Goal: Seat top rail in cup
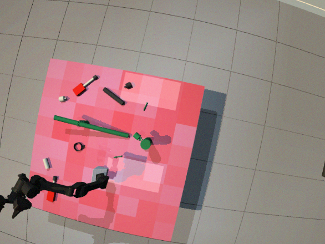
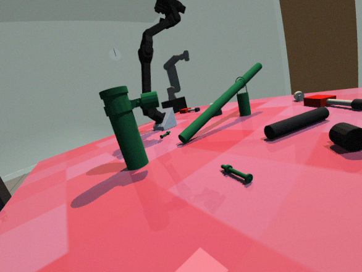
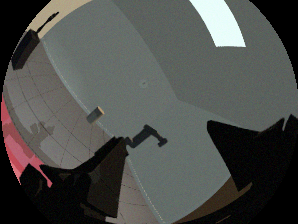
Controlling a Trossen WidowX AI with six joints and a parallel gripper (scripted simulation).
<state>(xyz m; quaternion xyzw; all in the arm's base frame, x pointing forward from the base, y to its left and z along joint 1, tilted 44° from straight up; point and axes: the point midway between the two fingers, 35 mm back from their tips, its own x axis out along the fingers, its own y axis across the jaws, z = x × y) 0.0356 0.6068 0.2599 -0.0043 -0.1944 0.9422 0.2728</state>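
My gripper tip is now 560 mm to the left of the rail-end cup, 510 mm above it and 410 mm short of it. Round my gripper tip: short green post (570 mm below, 460 mm ahead, 110 mm to the right); black tube (690 mm ahead, 650 mm below, 320 mm to the right); white cylinder (650 mm below, 220 mm to the left, 100 mm ahead).
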